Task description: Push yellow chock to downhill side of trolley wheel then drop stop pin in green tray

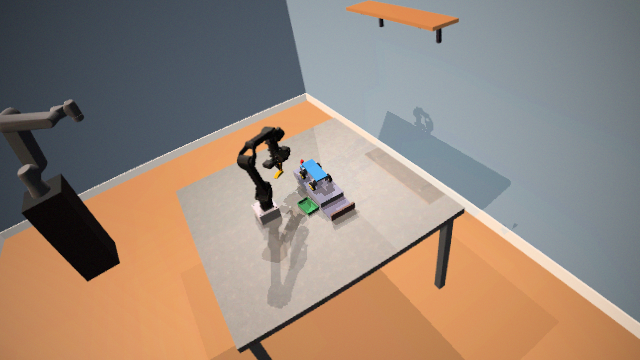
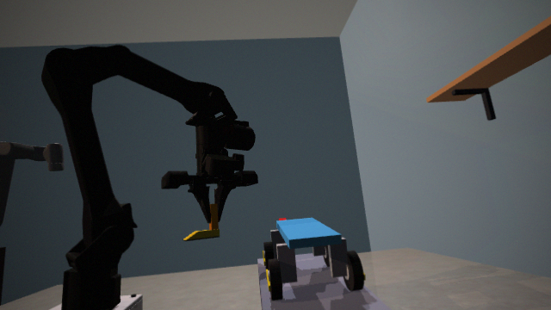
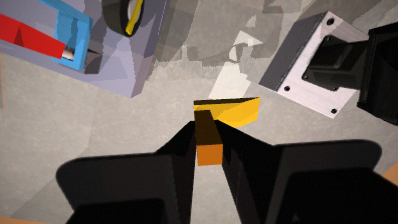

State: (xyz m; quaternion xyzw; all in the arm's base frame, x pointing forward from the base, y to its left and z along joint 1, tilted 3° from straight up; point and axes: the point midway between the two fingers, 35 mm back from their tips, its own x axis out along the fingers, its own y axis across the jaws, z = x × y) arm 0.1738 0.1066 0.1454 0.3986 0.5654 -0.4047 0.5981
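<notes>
Right now the blue-topped trolley is 15 cm ahead of my gripper tip, 13 cm to the right of it and 6 cm below it. From my gripper tip the other things lie so: red-headed stop pin 14 cm ahead, 1 cm to the right, 4 cm below; then grey ramp 15 cm ahead, 13 cm to the right, 13 cm below; then yellow chock 2 cm behind, 1 cm to the right, 1 cm below.
</notes>
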